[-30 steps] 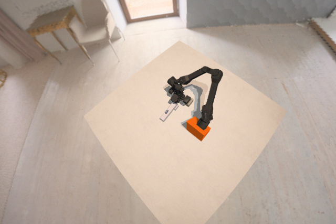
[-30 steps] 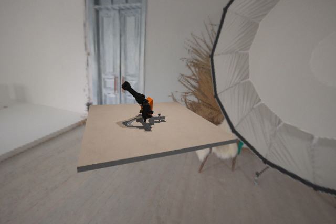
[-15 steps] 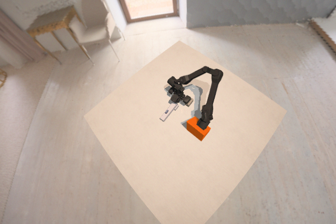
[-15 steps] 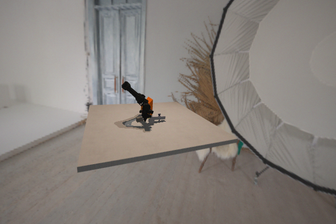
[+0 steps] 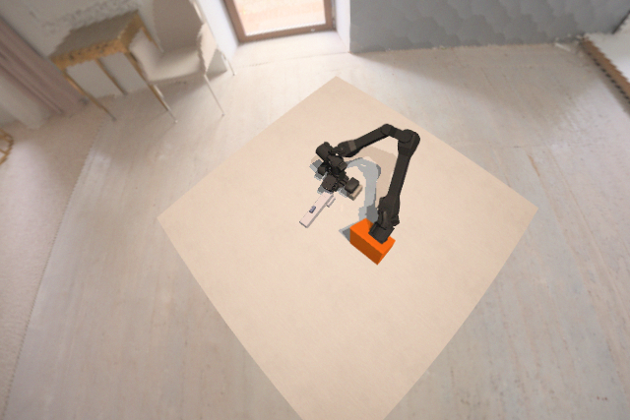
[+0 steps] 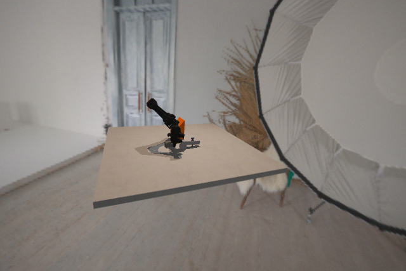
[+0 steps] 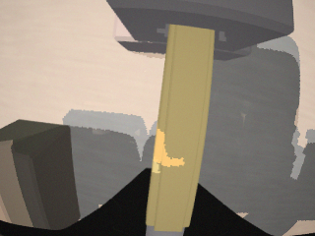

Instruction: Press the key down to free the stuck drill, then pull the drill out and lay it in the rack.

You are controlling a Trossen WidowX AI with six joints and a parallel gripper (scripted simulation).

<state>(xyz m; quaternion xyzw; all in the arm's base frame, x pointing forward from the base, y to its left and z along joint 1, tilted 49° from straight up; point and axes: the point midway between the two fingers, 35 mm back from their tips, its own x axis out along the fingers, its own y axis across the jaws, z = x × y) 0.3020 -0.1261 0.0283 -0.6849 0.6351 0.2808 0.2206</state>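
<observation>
Right now the dark boxy part is 70 mm behind my gripper tip and 30 mm to the right of it. From my gripper tip the other things lie so: key 20 mm behind, 170 mm to the left, 30 mm above; then grey holder 10 mm behind, 140 mm to the left, 20 mm above; then drill 40 mm to the left, 30 mm above.
</observation>
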